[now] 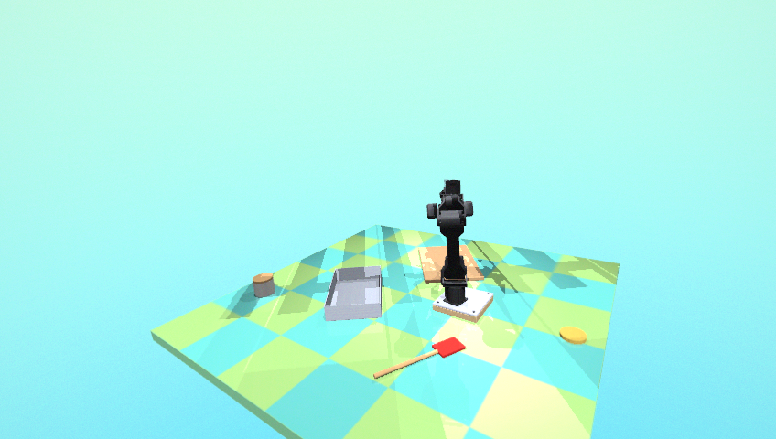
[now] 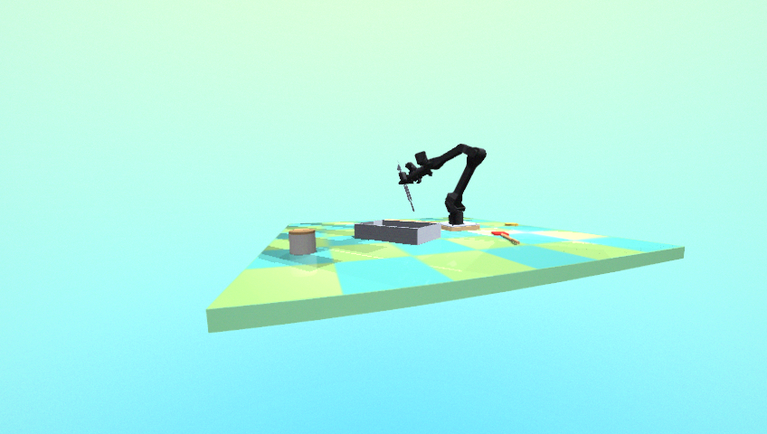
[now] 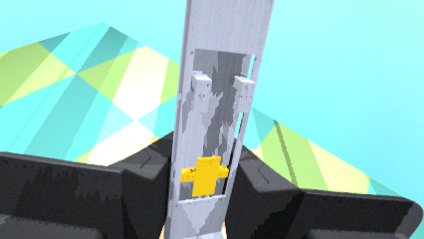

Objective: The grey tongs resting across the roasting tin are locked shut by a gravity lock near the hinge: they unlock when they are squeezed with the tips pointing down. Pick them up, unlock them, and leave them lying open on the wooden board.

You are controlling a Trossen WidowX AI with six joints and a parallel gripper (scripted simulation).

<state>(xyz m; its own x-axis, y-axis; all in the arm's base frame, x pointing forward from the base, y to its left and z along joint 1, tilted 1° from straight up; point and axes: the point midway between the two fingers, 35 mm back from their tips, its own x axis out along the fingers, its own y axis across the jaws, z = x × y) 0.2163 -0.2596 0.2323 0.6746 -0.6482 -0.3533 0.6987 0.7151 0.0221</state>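
Right now the yellow lock piece is 20 mm to the left of my gripper tip, 20 mm behind it and 20 mm above it. From my gripper tip the other things lie so: lidded canister 690 mm to the left, 410 mm ahead, 210 mm below; wooden board 240 mm below; grey roasting tin 470 mm to the left, 220 mm below, 80 mm ahead.
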